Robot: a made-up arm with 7 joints.
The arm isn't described. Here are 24 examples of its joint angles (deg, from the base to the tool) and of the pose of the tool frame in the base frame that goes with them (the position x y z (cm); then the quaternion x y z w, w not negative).
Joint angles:
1: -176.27 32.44 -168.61 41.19 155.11 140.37 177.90
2: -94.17 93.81 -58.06 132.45 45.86 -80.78 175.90
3: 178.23 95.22 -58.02 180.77 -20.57 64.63 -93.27
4: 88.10 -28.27 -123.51 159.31 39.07 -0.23 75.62
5: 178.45 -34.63 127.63 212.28 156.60 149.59 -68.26
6: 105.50 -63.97 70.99 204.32 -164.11 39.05 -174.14
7: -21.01 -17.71 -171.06 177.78 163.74 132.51 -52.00
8: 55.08 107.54 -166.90 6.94 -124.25 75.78 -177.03
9: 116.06 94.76 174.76 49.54 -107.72 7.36 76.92
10: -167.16 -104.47 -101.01 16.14 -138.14 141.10 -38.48
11: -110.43 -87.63 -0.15 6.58 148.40 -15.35 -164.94
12: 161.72 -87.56 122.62 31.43 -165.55 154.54 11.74
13: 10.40 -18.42 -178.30 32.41 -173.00 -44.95 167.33
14: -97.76 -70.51 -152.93 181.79 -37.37 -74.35 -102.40
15: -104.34 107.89 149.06 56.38 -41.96 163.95 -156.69
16: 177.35 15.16 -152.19 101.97 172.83 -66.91 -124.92
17: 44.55 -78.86 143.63 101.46 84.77 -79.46 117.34
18: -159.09 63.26 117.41 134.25 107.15 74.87 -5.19
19: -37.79 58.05 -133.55 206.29 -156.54 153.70 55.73
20: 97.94 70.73 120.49 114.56 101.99 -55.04 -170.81
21: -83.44 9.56 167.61 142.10 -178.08 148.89 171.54
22: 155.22 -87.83 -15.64 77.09 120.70 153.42 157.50
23: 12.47 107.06 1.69 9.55 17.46 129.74 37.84
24: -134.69 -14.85 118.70 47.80 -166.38 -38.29 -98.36
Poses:
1: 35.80 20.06 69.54 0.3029 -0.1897 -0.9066 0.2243
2: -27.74 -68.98 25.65 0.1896 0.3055 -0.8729 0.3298
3: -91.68 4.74 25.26 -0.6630 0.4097 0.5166 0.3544
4: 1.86 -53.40 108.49 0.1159 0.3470 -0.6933 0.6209
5: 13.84 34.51 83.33 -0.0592 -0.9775 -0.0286 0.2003
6: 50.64 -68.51 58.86 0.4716 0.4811 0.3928 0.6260
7: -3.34 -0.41 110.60 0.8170 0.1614 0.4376 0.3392
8: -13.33 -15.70 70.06 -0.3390 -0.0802 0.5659 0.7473
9: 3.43 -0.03 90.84 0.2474 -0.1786 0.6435 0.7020
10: -20.03 33.38 15.40 -0.1300 0.9019 0.1139 0.3959
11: -17.49 -25.95 41.07 0.4793 -0.5894 0.2478 0.6012
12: -5.52 -43.16 9.20 -0.2310 0.5911 -0.4685 0.6147
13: -18.90 -6.41 6.55 -0.1549 0.9507 -0.0361 0.2664
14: 8.19 57.18 75.61 -0.0811 -0.0499 0.9734 0.2086
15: 22.35 -21.70 54.76 0.1906 -0.9682 -0.0343 0.1585
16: 35.39 19.38 73.81 -0.8783 0.2168 -0.3904 0.1708
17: -63.32 -10.08 16.74 -0.5167 -0.0009 0.6231 0.5872
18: -45.76 -50.33 92.57 -0.0753 -0.2103 -0.7702 0.5974
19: 62.77 -10.53 42.93 -0.8075 0.2107 0.4805 0.2694
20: -53.66 41.81 57.34 -0.1301 -0.8085 0.0433 0.5723
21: 2.99 -3.72 110.13 0.5795 0.6457 -0.4013 0.2937
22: 32.48 -14.78 83.75 0.4655 0.7863 -0.2971 0.2769
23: -21.56 0.79 30.52 -0.4164 -0.0409 -0.8385 0.3491
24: 37.10 -9.74 15.21 0.5941 -0.8030 0.0454 0.0150
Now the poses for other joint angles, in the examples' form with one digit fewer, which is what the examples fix.
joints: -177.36 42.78 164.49 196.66 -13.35 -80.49 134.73
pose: -62.0 8.9 55.3 0.295 -0.867 -0.336 0.221
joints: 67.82 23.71 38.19 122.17 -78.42 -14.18 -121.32
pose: -16.2 66.2 85.1 -0.511 0.282 0.645 0.494
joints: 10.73 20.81 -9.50 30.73 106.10 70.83 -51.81
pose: 38.8 8.3 -3.6 -0.755 0.309 0.046 0.577
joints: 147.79 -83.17 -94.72 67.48 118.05 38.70 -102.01
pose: 48.9 51.5 27.7 -0.479 0.181 -0.090 0.854
